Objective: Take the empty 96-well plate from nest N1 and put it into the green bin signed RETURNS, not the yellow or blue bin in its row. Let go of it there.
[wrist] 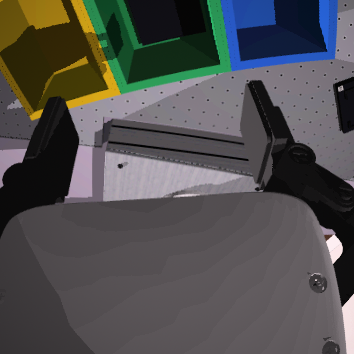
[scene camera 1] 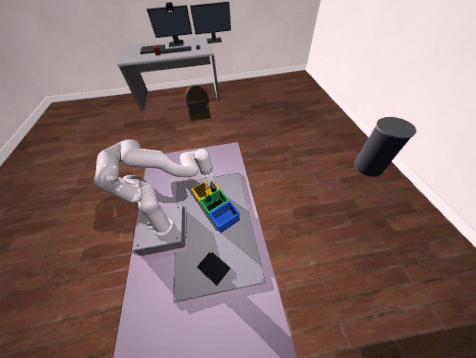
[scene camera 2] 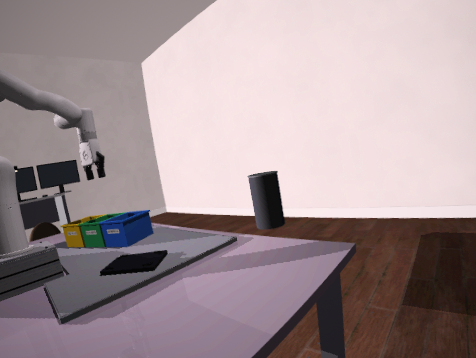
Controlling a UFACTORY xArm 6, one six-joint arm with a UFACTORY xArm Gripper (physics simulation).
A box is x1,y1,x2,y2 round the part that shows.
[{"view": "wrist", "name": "my gripper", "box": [0,80,353,353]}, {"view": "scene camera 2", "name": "my gripper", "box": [79,138,105,179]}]
